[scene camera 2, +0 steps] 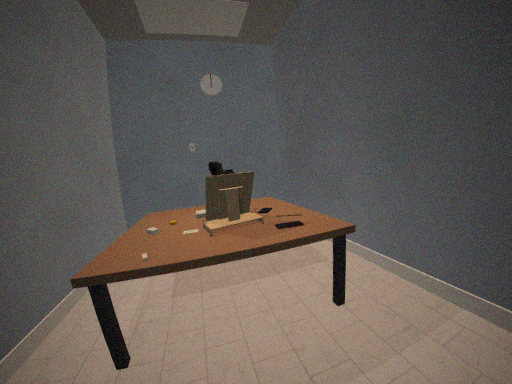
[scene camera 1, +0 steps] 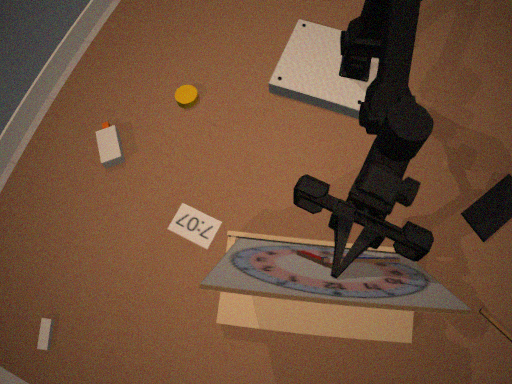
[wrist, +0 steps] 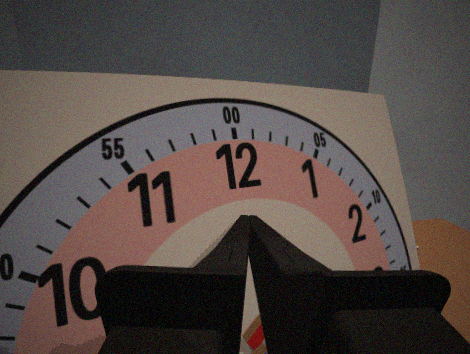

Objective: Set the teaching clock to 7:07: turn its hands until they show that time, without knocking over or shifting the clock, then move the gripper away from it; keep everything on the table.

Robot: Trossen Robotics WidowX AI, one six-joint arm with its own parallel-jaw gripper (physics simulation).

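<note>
The teaching clock stands upright on its wooden base; the second scene camera sees its back. In the first scene view, the red hand points toward about 4 to 5, and the blue hand points roughly toward 8; fingers partly cover the hub area. A bit of the red hand shows between the fingers in the wrist view. My gripper is shut and empty, its tips over the pale dial centre below the 12. I cannot tell whether they touch.
A 7:07 card lies beside the clock. Also on the table are a white plate, yellow disc, white block, small white piece, black pad, thin stick and black bar.
</note>
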